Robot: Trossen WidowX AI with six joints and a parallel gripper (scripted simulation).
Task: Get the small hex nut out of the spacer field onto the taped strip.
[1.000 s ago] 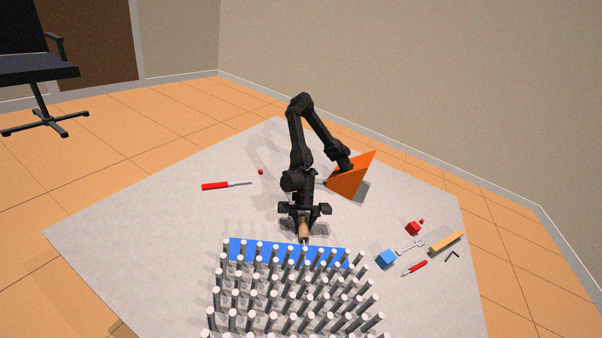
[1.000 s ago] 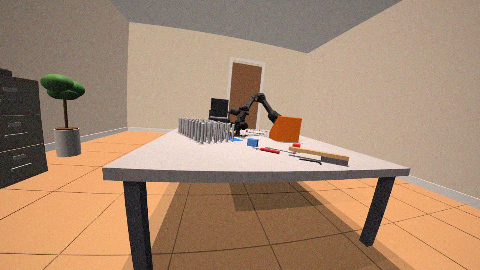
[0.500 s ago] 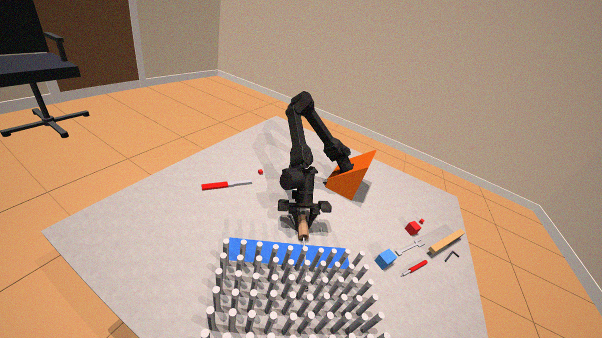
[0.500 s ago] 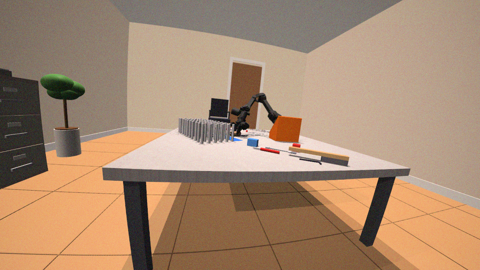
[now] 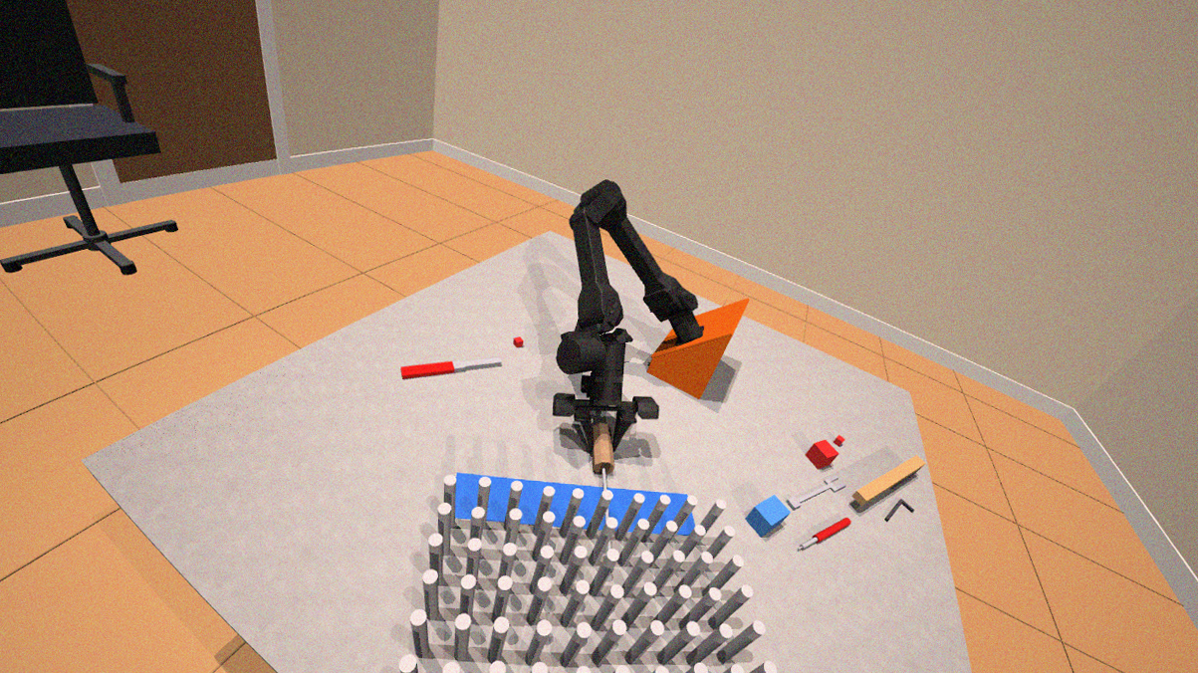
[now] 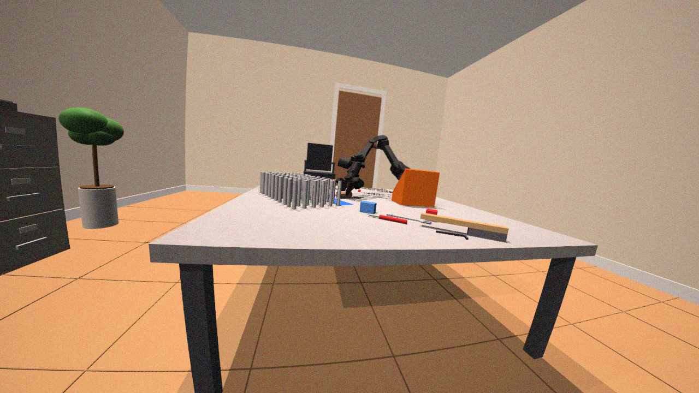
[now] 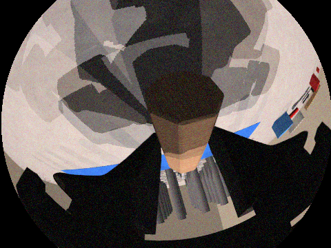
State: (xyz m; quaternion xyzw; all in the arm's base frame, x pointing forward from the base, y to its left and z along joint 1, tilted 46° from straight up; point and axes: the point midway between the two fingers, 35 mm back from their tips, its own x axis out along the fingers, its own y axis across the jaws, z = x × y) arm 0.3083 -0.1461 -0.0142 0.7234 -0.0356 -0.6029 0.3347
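Right now my gripper tip is 9 cm short of the hook tool and 4 cm to the right of it. Also, from my gripper tip: blue cube: 1 cm behind, 32 cm to the left, 1 cm above; red screwdriver: 1 cm behind, 42 cm to the left, 1 cm below; blue taped strip: 12 cm ahead, 1 cm below.
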